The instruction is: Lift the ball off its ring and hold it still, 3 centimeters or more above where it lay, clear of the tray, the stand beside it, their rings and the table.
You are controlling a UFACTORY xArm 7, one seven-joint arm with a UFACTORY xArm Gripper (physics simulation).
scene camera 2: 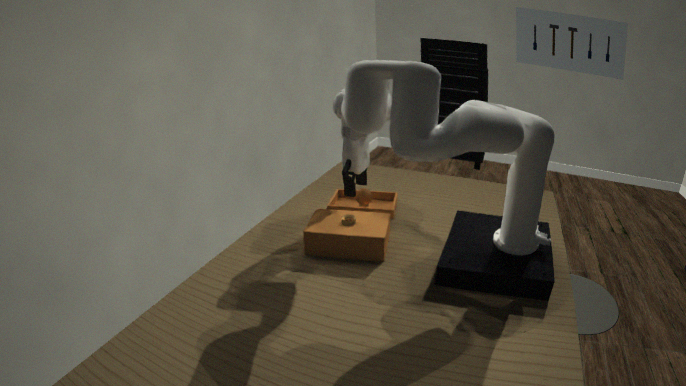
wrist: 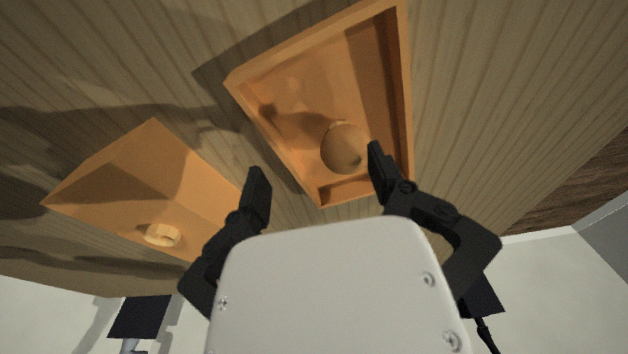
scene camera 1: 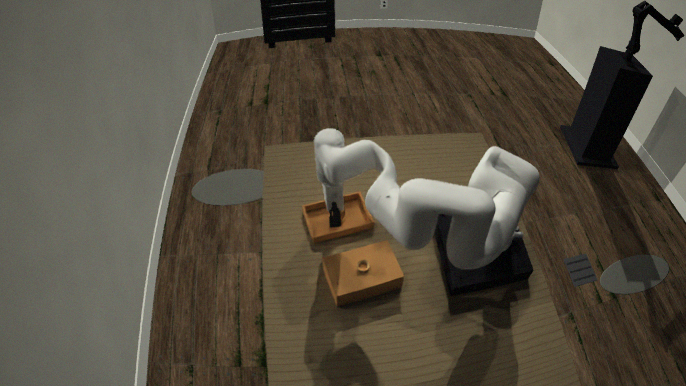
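Seen in the pictures: gripper, between the fingertips: (scene camera 2: 355, 190) (wrist: 315, 166) (scene camera 1: 333, 213); arm's base, origin of its link: (scene camera 2: 516, 241).
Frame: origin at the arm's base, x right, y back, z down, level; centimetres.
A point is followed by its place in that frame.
The orange-brown ball (scene camera 2: 364, 196) @(x 6.9, y -48.1, z 1.2 cm) (wrist: 344, 149) @(x 8.1, y -50.9, z 0.4 cm) rests in the orange tray (scene camera 1: 345, 233) @(x 2.7, y -46.5, z 4.7 cm) (scene camera 2: 382, 195) @(x 16.0, y -47.1, z 4.0 cm) (wrist: 406, 100) @(x 13.4, y -53.8, z 2.8 cm). A pale sliver of its ring (wrist: 340, 122) @(x 8.1, y -51.6, z 3.0 cm) shows at the ball's edge. My gripper (scene camera 1: 335, 223) @(x 5.6, y -50.2, z -0.8 cm) (scene camera 2: 356, 187) @(x 5.6, y -50.2, z -0.8 cm) (wrist: 315, 166) @(x 5.6, y -50.2, z -0.8 cm) is open and empty, low over the tray. In scene camera 2 its fingers are above and left of the ball; in the wrist view the ball lies beyond the fingertips, nearer the right finger. In scene camera 1 the gripper hides most of the ball.
The orange stand (scene camera 1: 370, 290) @(x -18.6, y -38.2, z 1.3 cm) (scene camera 2: 345, 245) @(x -18.4, y -37.7, z 1.9 cm) (wrist: 190, 175) @(x -7.9, y -46.4, z 2.6 cm) is beside the tray, with an empty ring (scene camera 1: 363, 271) @(x -14.3, y -40.4, z -1.6 cm) (scene camera 2: 348, 220) @(x -11.8, y -41.2, z -0.9 cm) (wrist: 175, 235) @(x -10.8, y -40.9, z -1.6 cm) on top. The arm's black base (scene camera 1: 487, 282) @(x -15.8, y -3.8, z 1.6 cm) (scene camera 2: 492, 282) @(x -15.6, y -1.8, z 2.7 cm) is to the right on the wooden table (scene camera 1: 295, 350) @(x -37.3, y -56.8, z 5.6 cm) (scene camera 2: 320, 320) @(x -40.4, y -28.8, z 5.6 cm).
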